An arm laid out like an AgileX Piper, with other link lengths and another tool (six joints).
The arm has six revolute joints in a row. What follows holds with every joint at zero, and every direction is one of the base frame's. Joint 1 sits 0.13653 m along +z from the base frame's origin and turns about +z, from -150 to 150 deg. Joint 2 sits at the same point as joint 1 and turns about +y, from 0 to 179.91 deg. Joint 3 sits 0.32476 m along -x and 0.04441 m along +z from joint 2 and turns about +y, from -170 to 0 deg. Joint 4 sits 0.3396 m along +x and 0.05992 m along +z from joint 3 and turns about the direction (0.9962, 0, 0.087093), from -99.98 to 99.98 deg. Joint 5 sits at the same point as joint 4 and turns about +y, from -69.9 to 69.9 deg. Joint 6 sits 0.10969 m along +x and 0.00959 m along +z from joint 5 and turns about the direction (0.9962, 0, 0.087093), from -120 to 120 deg. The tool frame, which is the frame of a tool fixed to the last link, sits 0.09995 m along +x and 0.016 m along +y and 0.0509 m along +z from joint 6; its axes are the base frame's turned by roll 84.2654, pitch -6.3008 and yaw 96.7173 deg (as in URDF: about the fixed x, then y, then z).
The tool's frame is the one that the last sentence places.
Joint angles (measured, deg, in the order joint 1, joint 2, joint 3, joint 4, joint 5, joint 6), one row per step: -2.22, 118.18, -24.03, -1.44, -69.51, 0.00; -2.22, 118.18, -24.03, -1.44, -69.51, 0.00; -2.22, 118.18, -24.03, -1.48, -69.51, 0.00; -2.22, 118.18, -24.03, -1.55, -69.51, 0.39; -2.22, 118.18, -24.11, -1.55, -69.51, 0.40; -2.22, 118.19, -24.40, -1.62, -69.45, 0.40; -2.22, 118.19, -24.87, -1.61, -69.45, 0.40; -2.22, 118.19, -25.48, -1.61, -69.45, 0.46; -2.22, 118.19, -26.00, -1.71, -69.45, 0.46; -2.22, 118.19, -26.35, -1.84, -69.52, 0.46; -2.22, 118.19, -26.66, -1.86, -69.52, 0.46; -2.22, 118.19, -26.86, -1.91, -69.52, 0.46; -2.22, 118.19, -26.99, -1.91, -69.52, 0.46; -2.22, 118.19, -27.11, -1.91, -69.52, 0.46; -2.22, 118.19, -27.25, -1.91, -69.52, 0.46; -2.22, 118.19, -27.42, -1.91, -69.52, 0.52; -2.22, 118.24, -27.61, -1.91, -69.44, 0.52; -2.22, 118.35, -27.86, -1.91, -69.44, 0.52; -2.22, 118.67, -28.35, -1.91, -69.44, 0.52; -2.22, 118.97, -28.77, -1.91, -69.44, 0.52
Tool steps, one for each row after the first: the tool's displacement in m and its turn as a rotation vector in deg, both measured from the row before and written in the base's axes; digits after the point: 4 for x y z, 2 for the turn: 0.0000, 0.0000, 0.0000, 0.00, 0.00, 0.00; 0.0000, 0.0002, 0.0000, 0.00, 0.00, 0.04; 0.0000, 0.0000, 0.0001, 0.37, 0.00, -0.06; 0.0005, 0.0000, 0.0004, 0.01, -0.08, 0.00; 0.0018, 0.0002, 0.0010, -0.01, -0.22, 0.07; 0.0031, -0.0002, 0.0021, -0.02, -0.47, -0.01; 0.0039, -0.0002, 0.0028, 0.03, -0.61, -0.02; 0.0033, 0.0002, 0.0024, -0.02, -0.52, 0.10; 0.0022, 0.0004, 0.0019, -0.02, -0.42, 0.13; 0.0020, 0.0000, 0.0014, -0.01, -0.31, 0.02; 0.0013, 0.0001, 0.0009, -0.01, -0.20, 0.05; 0.0008, 0.0000, 0.0006, -0.01, -0.13, 0.00; 0.0008, 0.0000, 0.0006, 0.00, -0.12, 0.00; 0.0009, 0.0000, 0.0007, -0.01, -0.14, 0.00; 0.0011, -0.0001, 0.0008, 0.05, -0.17, -0.02; 0.0011, 0.0000, 0.0002, 0.00, -0.06, 0.00; 0.0014, -0.0001, 0.0003, -0.01, -0.14, 0.00; 0.0025, -0.0001, -0.0003, -0.01, -0.17, 0.00; 0.0021, -0.0001, -0.0004, 0.00, -0.12, 0.00
